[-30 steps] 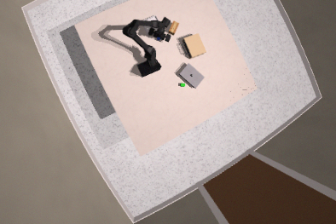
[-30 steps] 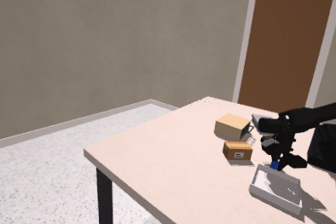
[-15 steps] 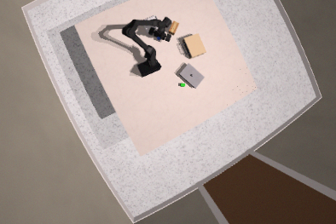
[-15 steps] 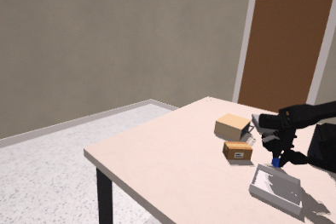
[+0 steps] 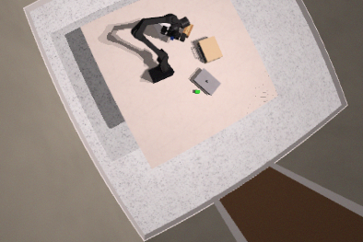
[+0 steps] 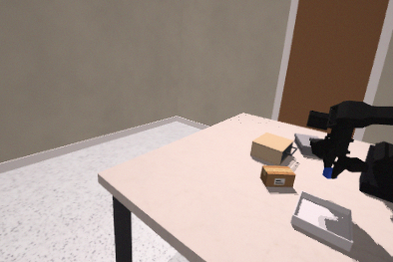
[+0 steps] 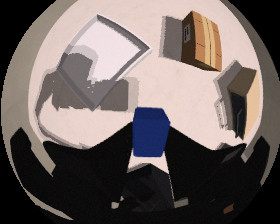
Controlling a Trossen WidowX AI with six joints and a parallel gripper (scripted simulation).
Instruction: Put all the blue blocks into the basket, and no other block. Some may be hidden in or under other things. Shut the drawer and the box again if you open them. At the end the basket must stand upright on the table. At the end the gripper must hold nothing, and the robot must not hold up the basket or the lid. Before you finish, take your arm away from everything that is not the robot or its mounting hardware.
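The grey basket lies 1 cm ahead of my hand, 13 cm to the left of it and 11 cm below it. Also, from my hand: tan drawer unit (23 cm ahead, 23 cm to the right, 9 cm below); cardboard box (16 cm ahead, 1 cm to the left, 9 cm below); red block (14 cm ahead, 1 cm to the right, 11 cm below).
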